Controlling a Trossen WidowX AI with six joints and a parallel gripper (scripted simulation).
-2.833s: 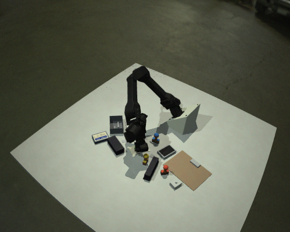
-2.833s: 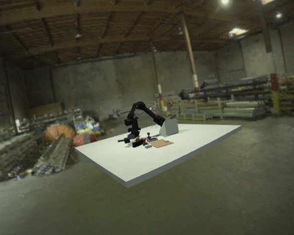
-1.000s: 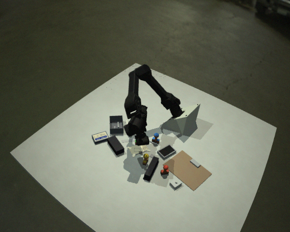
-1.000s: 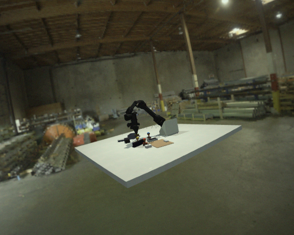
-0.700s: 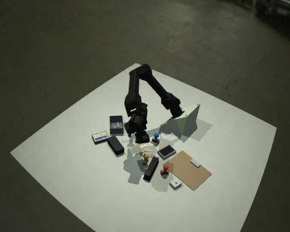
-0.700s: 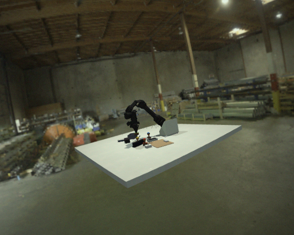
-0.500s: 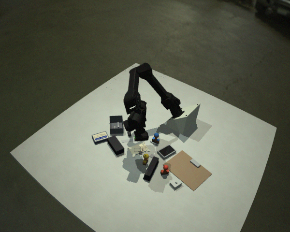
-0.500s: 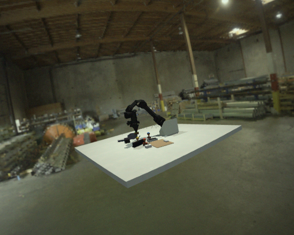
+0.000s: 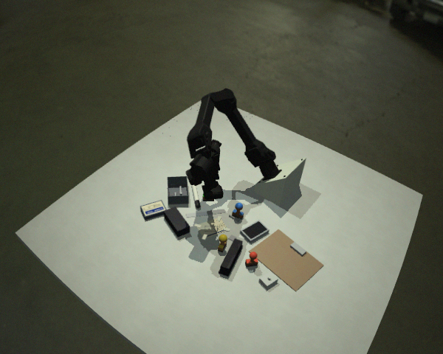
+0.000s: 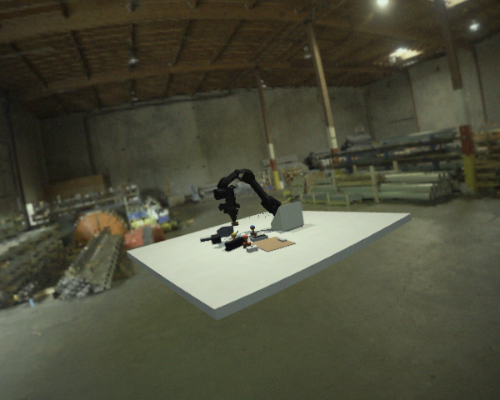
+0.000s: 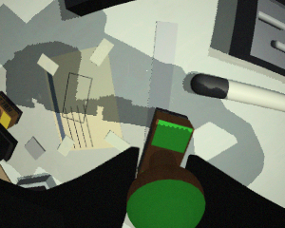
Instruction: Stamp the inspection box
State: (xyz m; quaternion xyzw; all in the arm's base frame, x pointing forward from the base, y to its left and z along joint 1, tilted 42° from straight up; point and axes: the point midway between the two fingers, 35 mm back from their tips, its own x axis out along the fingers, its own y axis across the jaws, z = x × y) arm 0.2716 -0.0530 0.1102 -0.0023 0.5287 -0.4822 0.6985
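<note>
The pale card is 50 mm ahead of my gripper tip, 60 mm to the left of it and 100 mm below it. Round my gripper tip: green-knobbed stamp (right at my gripper tip); then dark tray (150 mm to the right, 80 mm below); then blue stamp (60 mm behind, 100 mm to the left, 80 mm below).
</note>
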